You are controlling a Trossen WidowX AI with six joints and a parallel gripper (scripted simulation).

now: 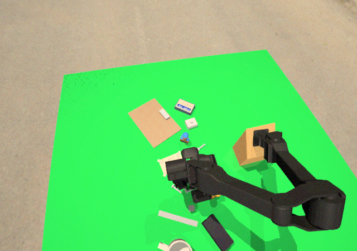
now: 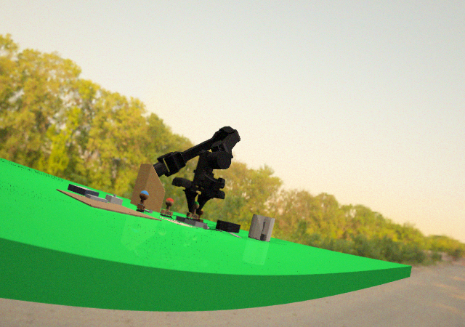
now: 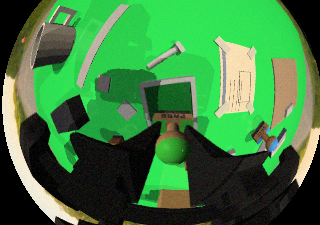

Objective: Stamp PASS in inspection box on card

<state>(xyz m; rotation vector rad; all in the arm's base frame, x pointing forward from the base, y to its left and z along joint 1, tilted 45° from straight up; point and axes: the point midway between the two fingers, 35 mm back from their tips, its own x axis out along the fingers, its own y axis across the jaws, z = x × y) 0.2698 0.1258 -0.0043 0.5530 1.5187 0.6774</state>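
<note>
Right now my gripper tip is right at the green-knobbed stamp. Also, from my gripper tip: yellow stamp: 80 mm behind, 70 mm to the left, 20 mm below; then red-knobbed stamp: 80 mm behind, 60 mm to the right, 20 mm below; then ink pad: 30 mm below.
</note>
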